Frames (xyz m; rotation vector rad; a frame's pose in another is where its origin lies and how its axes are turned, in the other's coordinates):
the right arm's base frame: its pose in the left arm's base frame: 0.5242 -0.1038 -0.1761 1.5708 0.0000 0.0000
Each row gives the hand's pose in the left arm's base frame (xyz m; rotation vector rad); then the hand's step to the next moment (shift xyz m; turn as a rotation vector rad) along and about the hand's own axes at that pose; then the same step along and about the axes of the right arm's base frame.
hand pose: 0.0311 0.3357 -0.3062 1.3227 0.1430 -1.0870
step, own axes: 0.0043 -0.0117 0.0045 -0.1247 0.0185 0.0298
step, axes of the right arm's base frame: -0.0080 -0.0096 0.0045 -0.0677 0.1022 -0.0418
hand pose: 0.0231 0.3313 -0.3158 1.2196 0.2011 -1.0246
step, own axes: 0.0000 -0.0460 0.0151 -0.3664 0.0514 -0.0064
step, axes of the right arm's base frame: -0.0396 -0.0253 0.0119 -0.1658 0.2619 -0.2021
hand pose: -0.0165 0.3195 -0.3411 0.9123 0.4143 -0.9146
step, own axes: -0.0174 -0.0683 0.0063 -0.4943 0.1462 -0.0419
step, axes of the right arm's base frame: -0.0663 -0.0188 0.0160 -0.1587 0.3724 -0.3218
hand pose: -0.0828 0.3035 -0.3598 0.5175 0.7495 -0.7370
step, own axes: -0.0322 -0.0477 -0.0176 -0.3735 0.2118 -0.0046
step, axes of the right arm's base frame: -0.0596 0.0057 0.0059 -0.0323 0.3148 -0.2903
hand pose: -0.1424 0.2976 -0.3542 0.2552 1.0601 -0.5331
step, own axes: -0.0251 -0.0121 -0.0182 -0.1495 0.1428 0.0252
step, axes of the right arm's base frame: -0.0297 0.0140 -0.0052 0.0384 0.1358 -0.1532
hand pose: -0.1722 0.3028 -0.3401 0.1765 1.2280 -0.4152
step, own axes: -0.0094 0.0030 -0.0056 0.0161 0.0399 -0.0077
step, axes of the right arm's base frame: -0.0063 0.0067 -0.0067 0.0136 -0.0213 -0.0357
